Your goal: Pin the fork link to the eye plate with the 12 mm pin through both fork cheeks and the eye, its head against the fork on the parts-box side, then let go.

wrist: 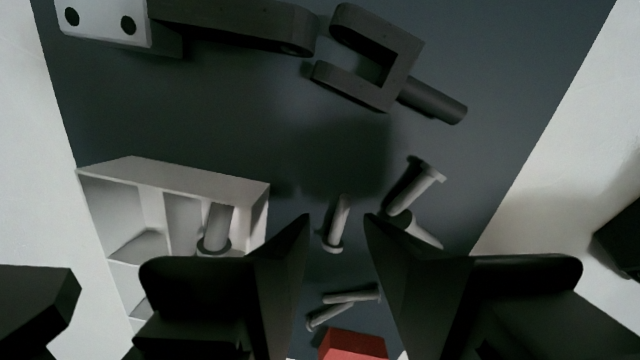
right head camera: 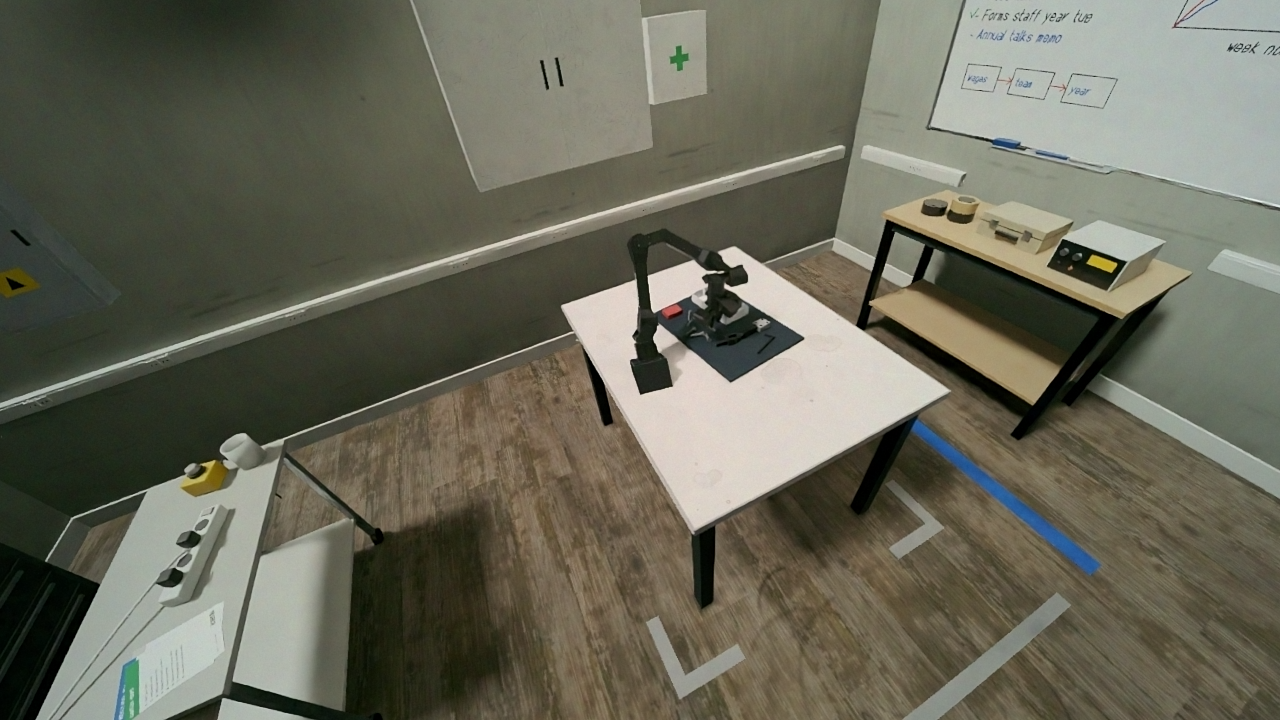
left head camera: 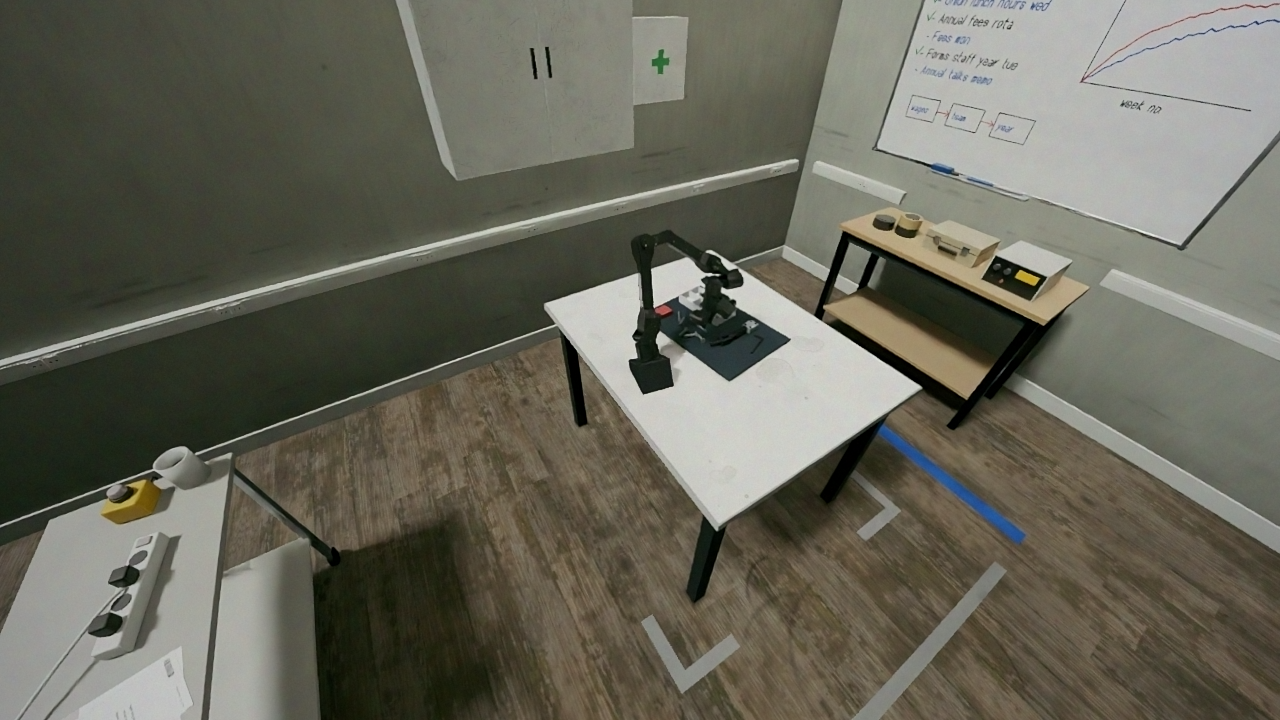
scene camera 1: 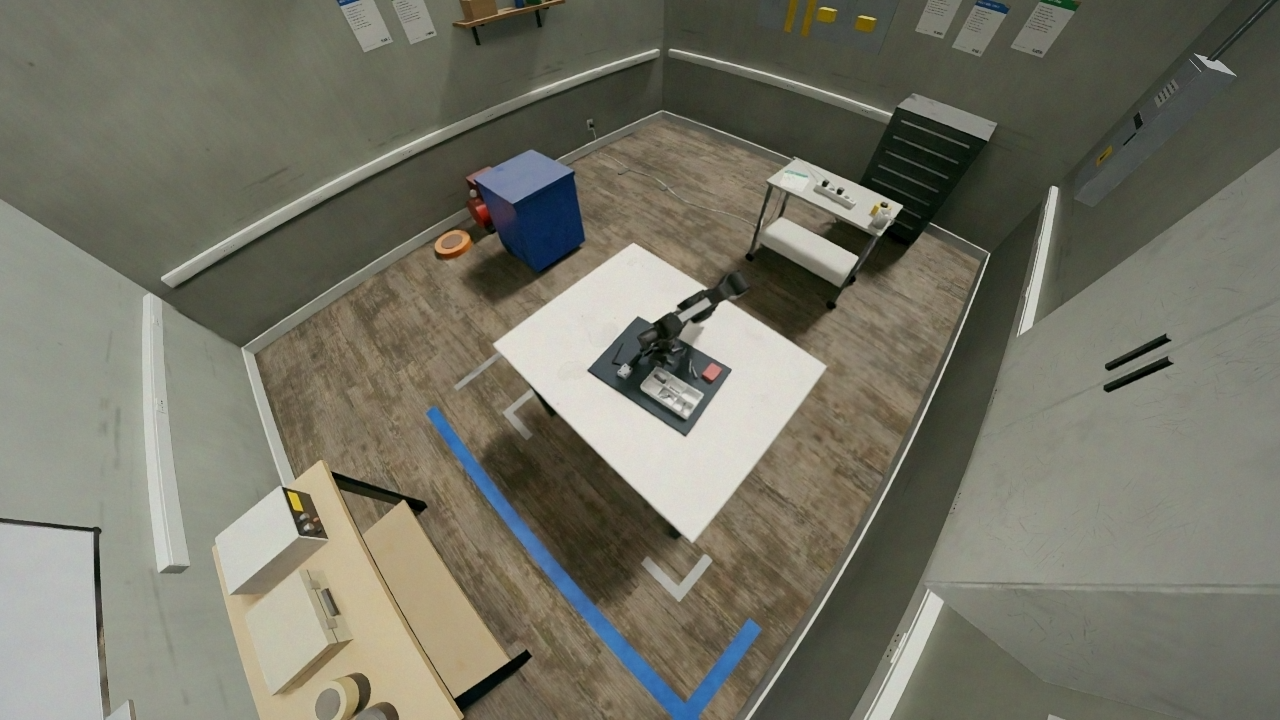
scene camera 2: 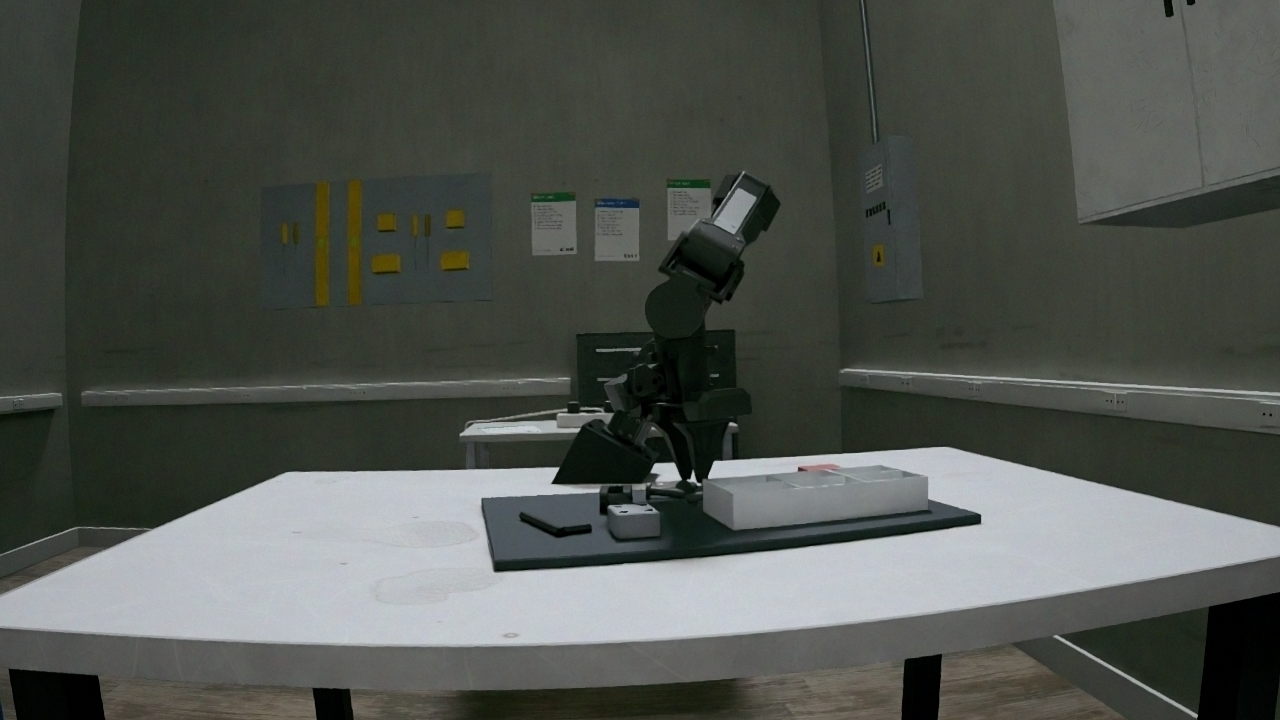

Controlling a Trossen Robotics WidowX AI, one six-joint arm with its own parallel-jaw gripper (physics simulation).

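Frame: origin at the arm's base, x left, y back, z up, level; metres.
Where they show: gripper, between the fingertips: (wrist: 336,219) (right head camera: 714,324) (left head camera: 706,325) (scene camera 1: 665,358) (scene camera 2: 693,481); arm's base, origin of its link: (right head camera: 647,359) (left head camera: 648,359) (scene camera 2: 623,439).
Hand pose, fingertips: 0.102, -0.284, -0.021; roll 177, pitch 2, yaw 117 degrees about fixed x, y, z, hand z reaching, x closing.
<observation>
Things, the pixels of their top centre, and the offset from my fingertips, as dx, dy, dz. Level surfaces: height alone.
- eye plate, centre of its top: (scene camera 2: 633,508) (right head camera: 761,322) (left head camera: 750,324) (scene camera 1: 625,370) -0.055, -0.157, -0.001
- dark fork link, centre of its top: (wrist: 402,77) (scene camera 2: 616,485) (right head camera: 727,337) (left head camera: 720,338) -0.085, -0.010, -0.001
- slender headed pin, centre of its top: (wrist: 339,230) (scene camera 2: 704,486) +0.011, +0.009, -0.007
- thicker pin, centre of its top: (wrist: 418,200) (scene camera 2: 665,482) -0.033, +0.042, -0.007
- white parts box, centre of its top: (scene camera 2: 814,478) (wrist: 179,304) (scene camera 1: 671,389) (right head camera: 719,299) (left head camera: 707,301) +0.125, -0.075, +0.010
- red block, centre of its top: (scene camera 2: 823,468) (right head camera: 672,309) (left head camera: 662,310) (scene camera 1: 712,371) +0.159, +0.106, -0.005
- black hex key, centre of its top: (scene camera 2: 553,518) -0.138, -0.119, -0.017
- dark mat, height of its surface: dz -0.025
The eye plate (wrist: 105,20) (scene camera 2: 633,521), a pale holed block with a dark arm, lies at the wrist view's top left. The dark fork link (wrist: 410,55) (scene camera 2: 615,495) lies beside it, its open mouth by the eye's end; the eye looks outside the cheeks. My gripper (wrist: 336,219) (scene camera 2: 695,478) is partly open and empty, low over the mat. A slender headed pin (wrist: 340,222) lies below, seen between the fingertips, its head towards the wrist view's bottom. A thicker pin (wrist: 414,192) and another pin (wrist: 422,235), partly hidden, lie right of it. I cannot tell which is 12 mm.
The white parts box (wrist: 200,182) (scene camera 2: 805,501) stands left in the wrist view, with a thick part inside. Two thin pins (wrist: 352,296) (wrist: 331,315) lie near a red block (wrist: 352,345) (scene camera 1: 711,372). A black hex key (scene camera 2: 554,526) lies on the dark mat (scene camera 2: 528,553).
</observation>
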